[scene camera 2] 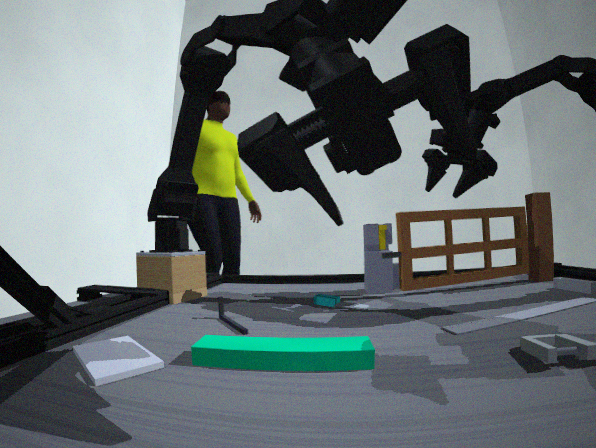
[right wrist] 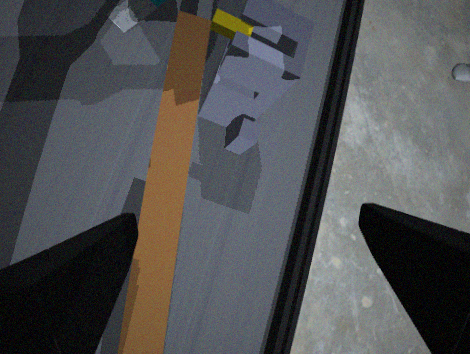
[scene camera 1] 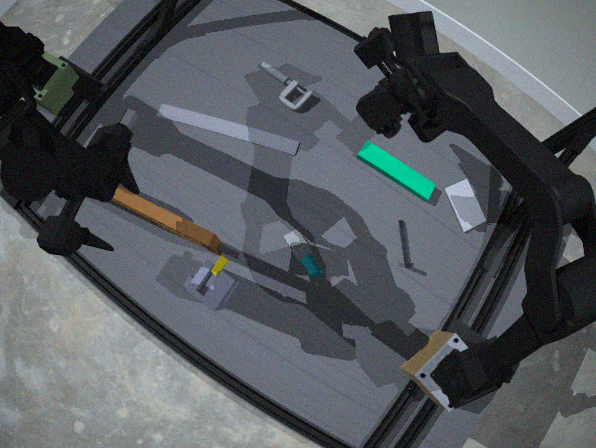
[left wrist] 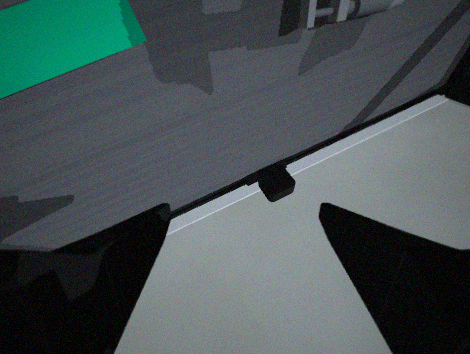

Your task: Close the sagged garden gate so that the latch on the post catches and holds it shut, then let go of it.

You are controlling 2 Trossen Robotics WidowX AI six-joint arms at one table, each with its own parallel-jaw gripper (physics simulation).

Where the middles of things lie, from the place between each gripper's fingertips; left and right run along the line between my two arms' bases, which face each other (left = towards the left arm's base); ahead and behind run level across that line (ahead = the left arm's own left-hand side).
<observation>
Right now the yellow latch (right wrist: 227, 25) is 3 cm behind my right hand, 14 cm to the left of it and 9 cm below it. Also, from my right hand: teal-tipped tool (scene camera 1: 295, 240) 14 cm behind, 22 cm to the left, 19 cm below; wooden gate (scene camera 2: 405, 254) 2 cm behind, 4 cm to the right, 11 cm below.
Right now my left hand is 31 cm short of the teal-tipped tool, 13 cm above it and 4 cm to the right of it. The rest, counted from my left hand: wooden gate: 42 cm ahead, 22 cm to the right, 5 cm below; yellow latch: 42 cm ahead, 5 cm to the right, 3 cm below.
</observation>
